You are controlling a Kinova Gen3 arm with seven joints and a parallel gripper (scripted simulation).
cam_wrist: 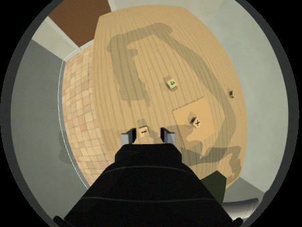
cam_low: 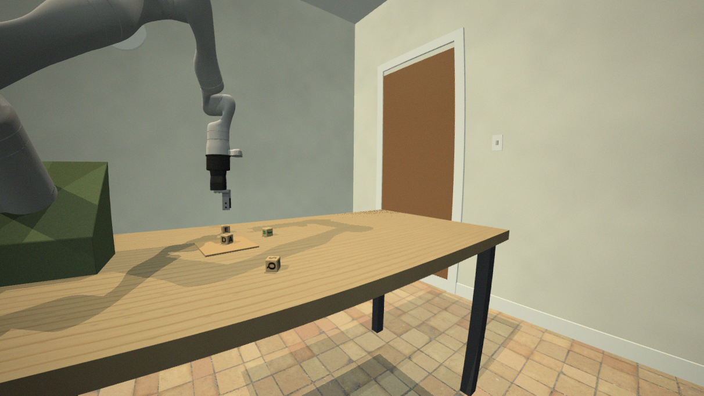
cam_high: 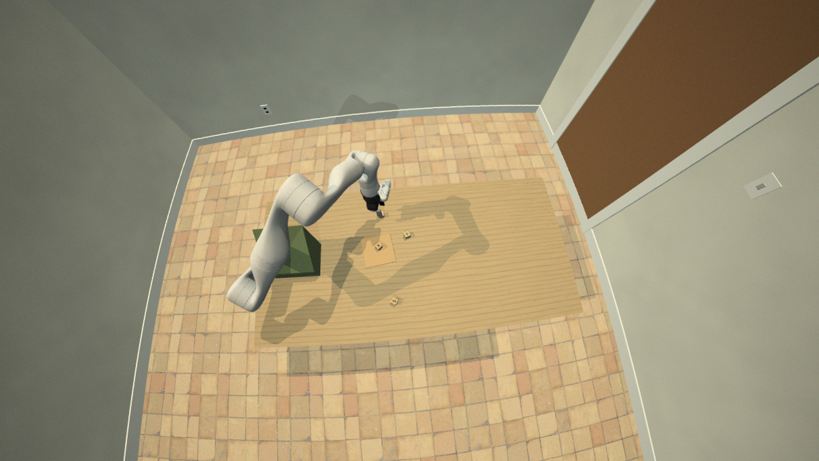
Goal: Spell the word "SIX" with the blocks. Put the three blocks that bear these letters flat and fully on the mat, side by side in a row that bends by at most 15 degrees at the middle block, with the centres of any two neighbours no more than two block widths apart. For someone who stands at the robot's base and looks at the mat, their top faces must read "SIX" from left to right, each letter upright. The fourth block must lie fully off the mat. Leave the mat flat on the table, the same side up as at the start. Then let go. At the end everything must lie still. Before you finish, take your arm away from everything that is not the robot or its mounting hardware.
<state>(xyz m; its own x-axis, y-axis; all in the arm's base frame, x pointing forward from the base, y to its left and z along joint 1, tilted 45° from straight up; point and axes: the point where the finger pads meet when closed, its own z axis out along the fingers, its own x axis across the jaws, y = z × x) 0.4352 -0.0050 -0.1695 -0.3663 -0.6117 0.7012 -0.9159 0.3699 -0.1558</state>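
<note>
My gripper is now 16 cm to the left of the tan mat, 10 cm above it and 5 cm past it. Round my hand: tan block: 40 cm to the right, 9 cm below, 3 cm behind.
</note>
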